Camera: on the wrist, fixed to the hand. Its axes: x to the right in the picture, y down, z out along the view.
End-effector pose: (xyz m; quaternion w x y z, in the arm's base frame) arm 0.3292 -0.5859 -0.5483 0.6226 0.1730 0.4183 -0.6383
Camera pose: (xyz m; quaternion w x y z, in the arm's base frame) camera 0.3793 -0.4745 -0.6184 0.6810 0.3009 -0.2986 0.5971
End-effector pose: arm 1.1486 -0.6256 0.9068 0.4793 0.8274 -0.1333 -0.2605
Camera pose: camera 1.1886 -0.5748 1.0319 0.2101 -0.1967 -0.8969 0.3357
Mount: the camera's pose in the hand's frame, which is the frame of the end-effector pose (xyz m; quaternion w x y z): -0.0287 0.0834 -0.1098 0.0300 -0.0103 0.1754 -0.9840
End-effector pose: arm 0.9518 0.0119 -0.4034 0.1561 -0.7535 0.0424 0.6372
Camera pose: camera 1.0286 -0.1028 -0.3753 0.6165 -0.1777 -0.7194 -0.2662
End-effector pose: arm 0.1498 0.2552 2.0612 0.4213 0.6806 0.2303 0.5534
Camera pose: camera 0.0250 0.2229 2.1178 0.5238 -0.3076 0.7448 -0.2762
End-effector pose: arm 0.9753 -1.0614 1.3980 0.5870 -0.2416 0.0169 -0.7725
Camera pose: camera 1.0127 -1.0893 1.2651 0.7480 -0.1056 0.1263 0.6430
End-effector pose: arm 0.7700 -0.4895 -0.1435 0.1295 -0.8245 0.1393 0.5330
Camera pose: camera 0.8206 -0.6040 -0.0789 0.4954 -0.2566 -0.7899 -0.2546
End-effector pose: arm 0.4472 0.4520 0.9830 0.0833 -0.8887 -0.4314 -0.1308
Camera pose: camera 0.4783 0.3508 1.0758 0.0597 -0.4199 0.8715 0.2462
